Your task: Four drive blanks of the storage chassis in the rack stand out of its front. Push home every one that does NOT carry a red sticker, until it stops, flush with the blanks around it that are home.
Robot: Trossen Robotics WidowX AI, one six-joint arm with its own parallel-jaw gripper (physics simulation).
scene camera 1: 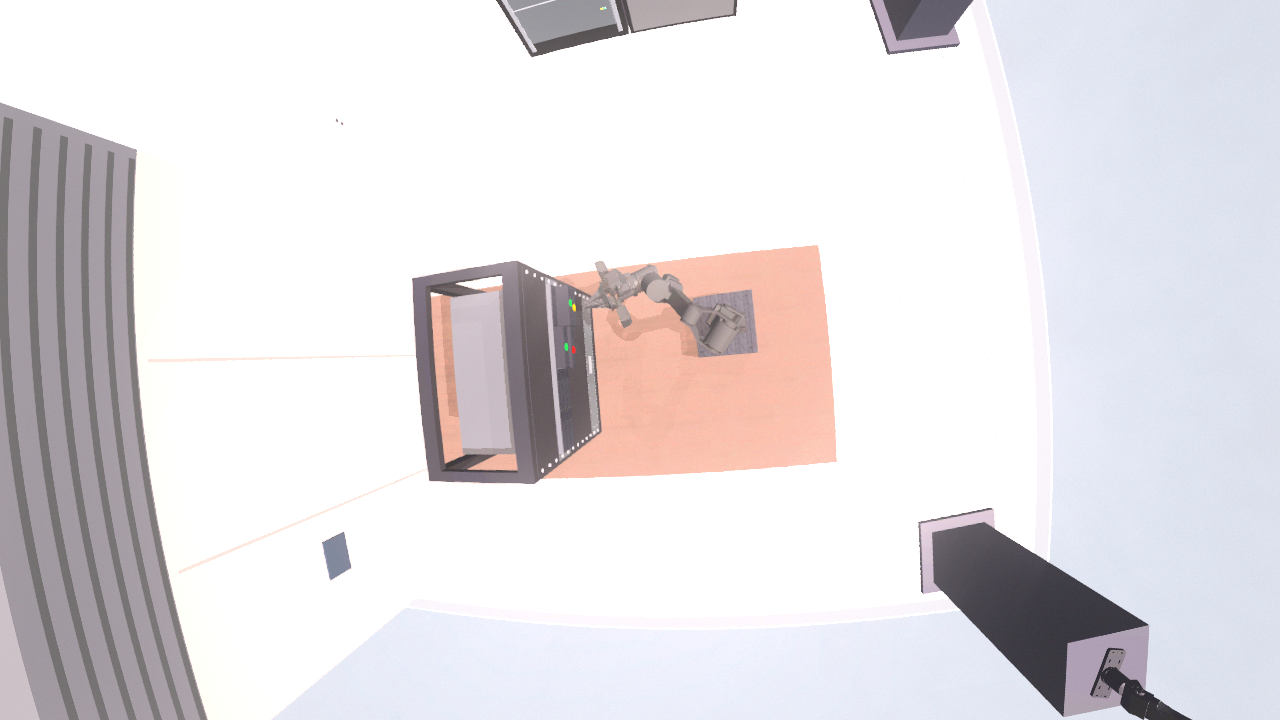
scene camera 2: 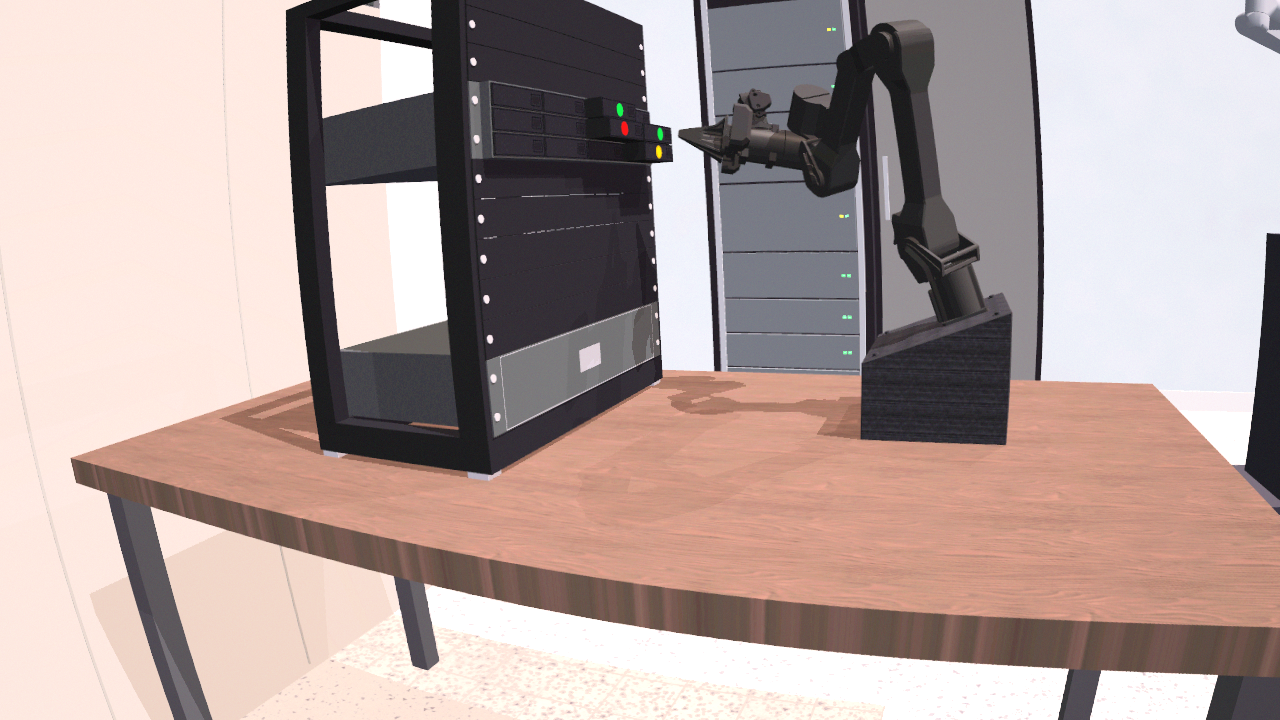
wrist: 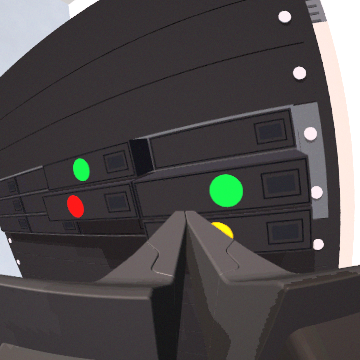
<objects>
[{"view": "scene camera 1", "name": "my gripper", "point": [583, 306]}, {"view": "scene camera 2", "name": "my gripper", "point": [678, 133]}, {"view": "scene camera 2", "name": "yellow-stickered drive blank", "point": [641, 152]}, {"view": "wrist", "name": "red-stickered drive blank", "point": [110, 200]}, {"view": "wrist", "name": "yellow-stickered drive blank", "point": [284, 229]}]
</objects>
